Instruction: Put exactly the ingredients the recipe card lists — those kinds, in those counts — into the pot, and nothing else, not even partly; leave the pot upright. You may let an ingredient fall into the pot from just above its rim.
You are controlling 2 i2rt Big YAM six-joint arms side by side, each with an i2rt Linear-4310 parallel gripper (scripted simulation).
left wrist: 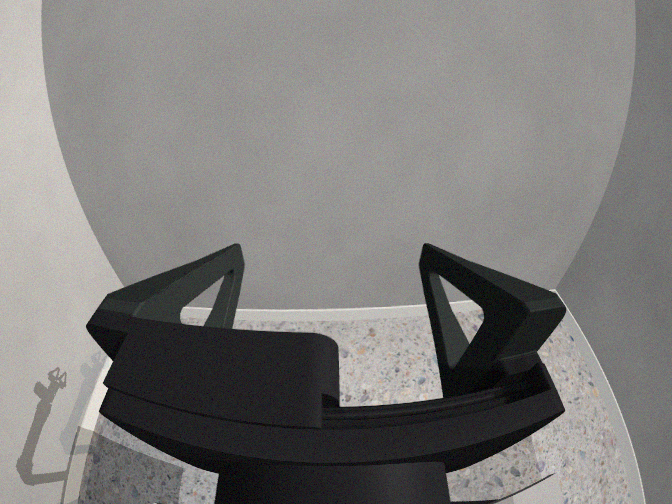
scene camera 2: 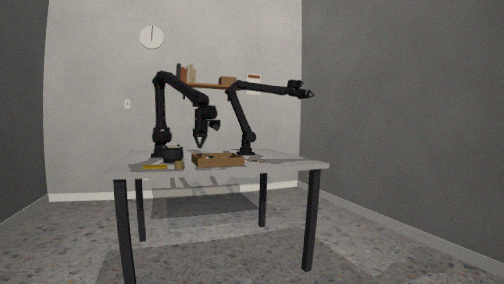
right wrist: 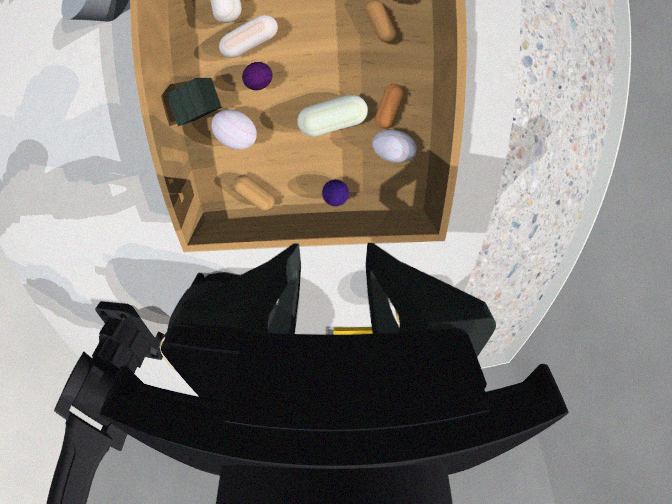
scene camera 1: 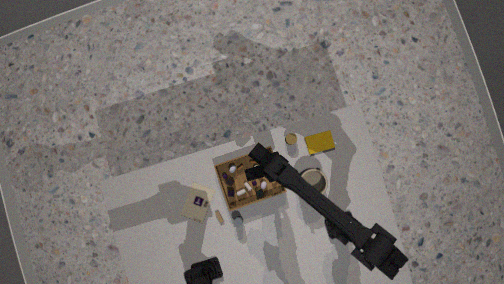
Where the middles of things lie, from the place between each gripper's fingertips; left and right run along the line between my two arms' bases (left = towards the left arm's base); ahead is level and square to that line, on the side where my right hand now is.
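Labels:
The wooden crate (scene camera 1: 239,177) is 2 cm behind my right hand, 10 cm to the left of it and 8 cm below it. I see the dark pot (right wrist: 211,281) 13 cm behind my right hand, 15 cm to the right of it and 5 cm below it. The recipe card (scene camera 1: 199,198) is 7 cm behind my right hand, 35 cm to the left of it and 10 cm below it.
The wooden crate is 290 mm ahead of my left hand, 860 mm to the right of it and 460 mm below it. The recipe card is 600 mm to the right of my left hand, 230 mm ahead of it and 470 mm below it. The dark pot is 1100 mm to the right of my left hand, 180 mm ahead of it and 430 mm below it.

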